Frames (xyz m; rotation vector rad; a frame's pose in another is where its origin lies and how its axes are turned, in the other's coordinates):
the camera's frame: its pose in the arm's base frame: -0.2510 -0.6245 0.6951 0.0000 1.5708 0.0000
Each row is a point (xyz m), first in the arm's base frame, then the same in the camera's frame.
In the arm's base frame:
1: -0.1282 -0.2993 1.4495
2: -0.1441 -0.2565 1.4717
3: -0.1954 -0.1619 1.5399
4: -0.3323 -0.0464 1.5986
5: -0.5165 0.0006 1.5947
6: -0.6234 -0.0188 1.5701
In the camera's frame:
1: -0.7544 0.3252 0.1228
2: -0.7766 0.3680 0.1069
3: -0.8448 0.4626 0.0556
4: -0.9035 0.5781 -0.0813
5: -0.8996 0.6251 -0.2655
6: -0.8750 0.6057 -0.3724

